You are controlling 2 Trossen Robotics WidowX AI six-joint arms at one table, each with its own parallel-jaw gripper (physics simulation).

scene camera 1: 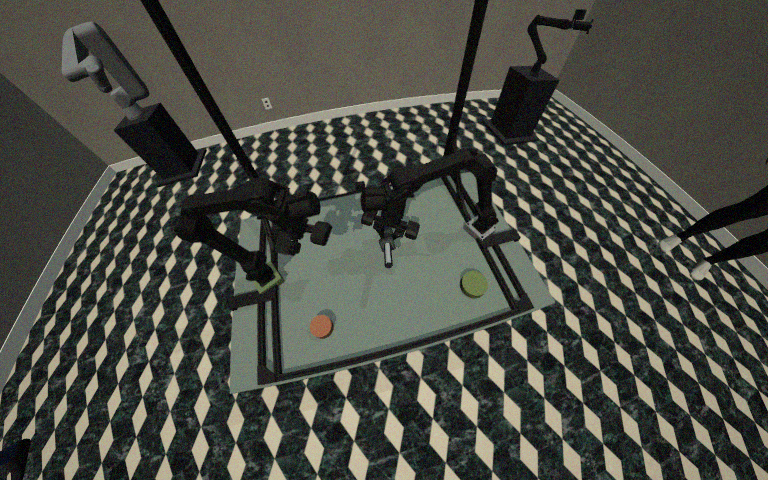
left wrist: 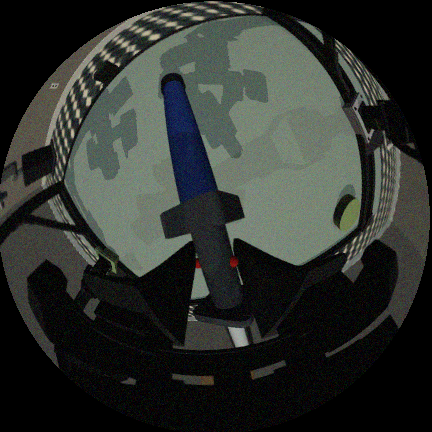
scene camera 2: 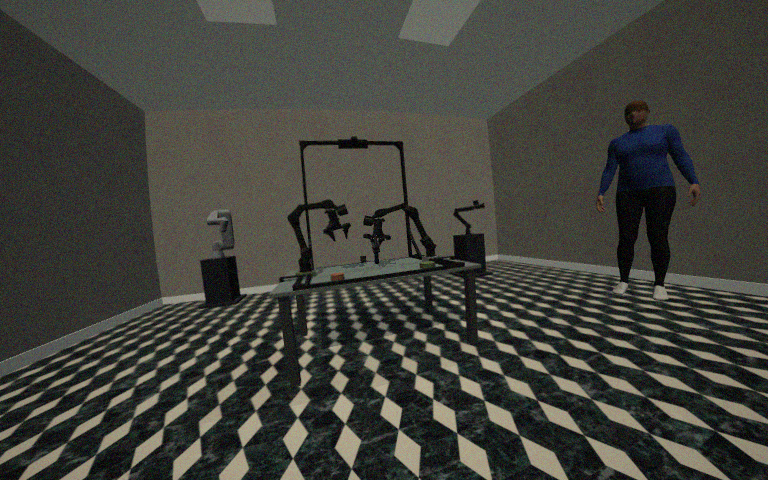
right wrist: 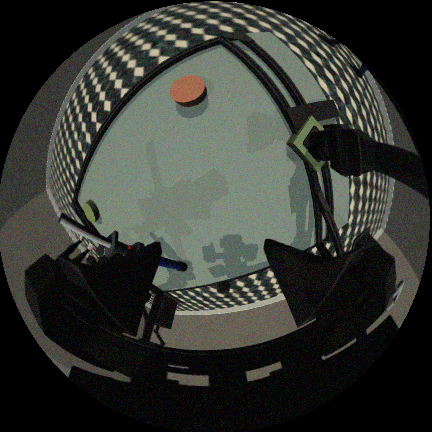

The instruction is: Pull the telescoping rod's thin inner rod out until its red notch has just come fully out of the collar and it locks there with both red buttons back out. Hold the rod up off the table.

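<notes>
The telescoping rod is held above the table, with its blue outer tube (left wrist: 182, 145) (right wrist: 172, 264) pointing away from the left wrist camera. Its dark collar (left wrist: 216, 272) lies between the left fingers. One red button (left wrist: 234, 262) (right wrist: 129, 247) and another red button (left wrist: 198, 264) show at the collar's sides. The pale inner rod (scene camera 1: 387, 254) (left wrist: 239, 336) (right wrist: 85, 232) sticks out of the collar's other end; I see no red notch on it. My left gripper (scene camera 1: 388, 241) (left wrist: 213, 244) is shut on the rod at the collar. My right gripper (scene camera 1: 306, 240) (scene camera 2: 339, 236) (right wrist: 212, 246) is open and empty, raised at the picture's left of the rod.
An orange disc (scene camera 1: 321, 326) (scene camera 2: 337, 276) (right wrist: 188, 90) lies at the table's front left, a green disc (scene camera 1: 474, 283) (scene camera 2: 427, 264) (left wrist: 349, 214) (right wrist: 90, 212) toward the right. Dark rails run along the table's (scene camera 1: 396, 316) edges. Tall dark posts stand behind the arms.
</notes>
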